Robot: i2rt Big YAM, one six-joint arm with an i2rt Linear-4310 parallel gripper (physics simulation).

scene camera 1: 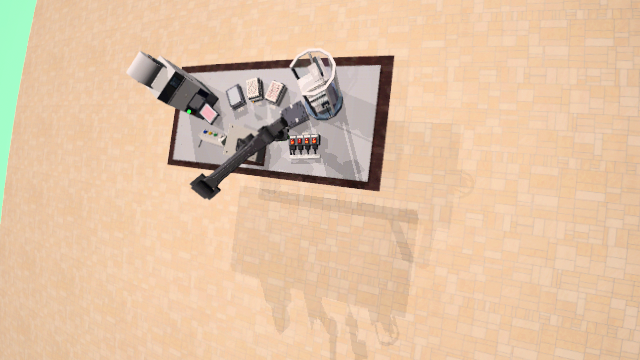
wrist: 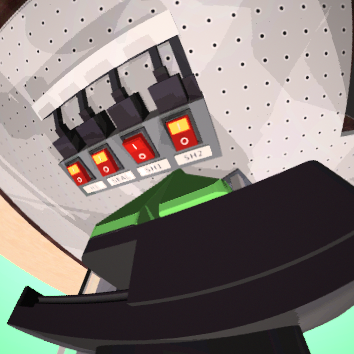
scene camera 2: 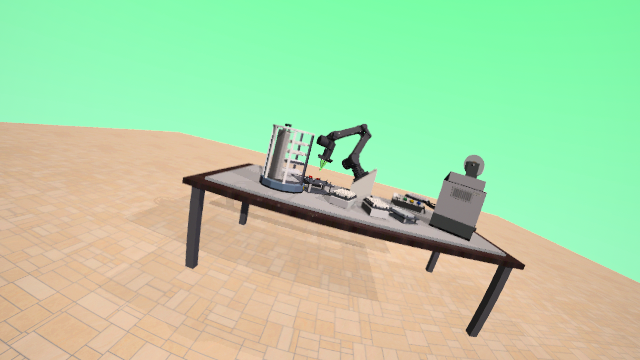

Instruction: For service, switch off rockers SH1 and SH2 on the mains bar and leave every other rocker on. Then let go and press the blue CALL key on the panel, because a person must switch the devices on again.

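Pixels of known places: gripper, fingertip midpoint: (scene camera 1: 289, 137) (wrist: 179, 176) (scene camera 2: 319, 170); arm's base, link origin: (scene camera 2: 361, 177).
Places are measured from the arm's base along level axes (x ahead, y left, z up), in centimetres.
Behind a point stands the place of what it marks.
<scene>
The grey mains bar (wrist: 207, 119) {y -25.5, x 9.2, z -8.4 cm} (scene camera 1: 304, 142) {y -37.4, x 10.6, z -7.4 cm} (scene camera 2: 316, 183) carries four red rockers with black plugs behind them. In the wrist view, rocker SH1 (wrist: 138, 147) {y -32.8, x 10.6, z -7.2 cm} is plain red with no lit half. Rocker SH2 (wrist: 180, 131) {y -28.2, x 9.7, z -7.4 cm}, rocker SEAL (wrist: 104, 161) {y -37.6, x 11.7, z -7.4 cm} and the leftmost rocker (wrist: 79, 173) {y -42.2, x 12.8, z -7.4 cm} each show a yellow lit half. My gripper (wrist: 179, 176) {y -28.1, x 10.9, z -2.1 cm} (scene camera 2: 322, 164) {y -28.1, x 10.9, z -2.1 cm} has green fingers; it is shut and empty, hanging just above the bar in front of the SH1 and SH2 labels. The key panel (scene camera 1: 211, 136) {y 35.5, x 3.6, z -5.4 cm} (scene camera 2: 407, 202) {y 34.7, x 7.3, z -7.3 cm} with its blue key (scene camera 1: 206, 131) {y 41.6, x 6.8, z -5.7 cm} lies to the left of the arm's base.
A tall round rack tower (scene camera 1: 316, 80) {y -45.8, x 37.0, z 18.2 cm} (scene camera 2: 286, 156) {y -40.4, x 51.5, z 5.6 cm} stands right behind the bar. Three small trays (scene camera 1: 255, 91) {y 6.3, x 40.2, z -5.5 cm} (scene camera 2: 376, 206) {y 9.1, x 50.6, z -6.6 cm} sit at the back. A grey box device with a roll (scene camera 1: 172, 85) {y 49.4, x 28.4, z 18.3 cm} (scene camera 2: 458, 206) {y 54.5, x 41.6, z 3.4 cm} stands at the table's far end.
</scene>
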